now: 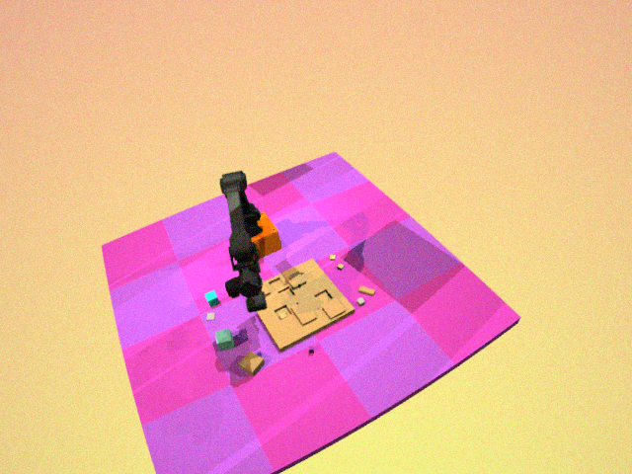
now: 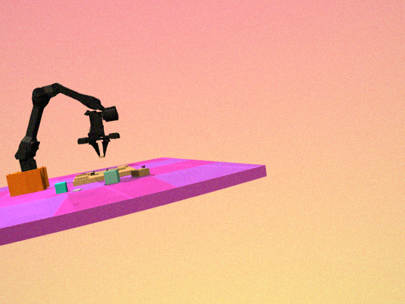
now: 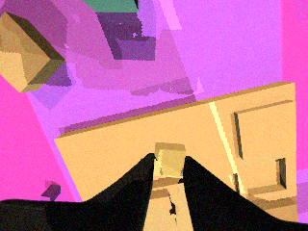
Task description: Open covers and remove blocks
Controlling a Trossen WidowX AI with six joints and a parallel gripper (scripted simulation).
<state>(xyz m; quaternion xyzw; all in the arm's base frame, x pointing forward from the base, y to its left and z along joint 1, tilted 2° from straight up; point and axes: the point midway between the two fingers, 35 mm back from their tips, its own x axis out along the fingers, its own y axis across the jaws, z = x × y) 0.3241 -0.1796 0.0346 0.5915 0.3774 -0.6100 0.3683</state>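
My gripper tip is 20 cm past the teal cube, 10 cm to the left of it and 9 cm above it. The rest, counted from my gripper tip: tiny dark piece: 21 cm ahead, 5 cm to the left, 10 cm below; brown block: 13 cm ahead, 13 cm to the right, 10 cm below.
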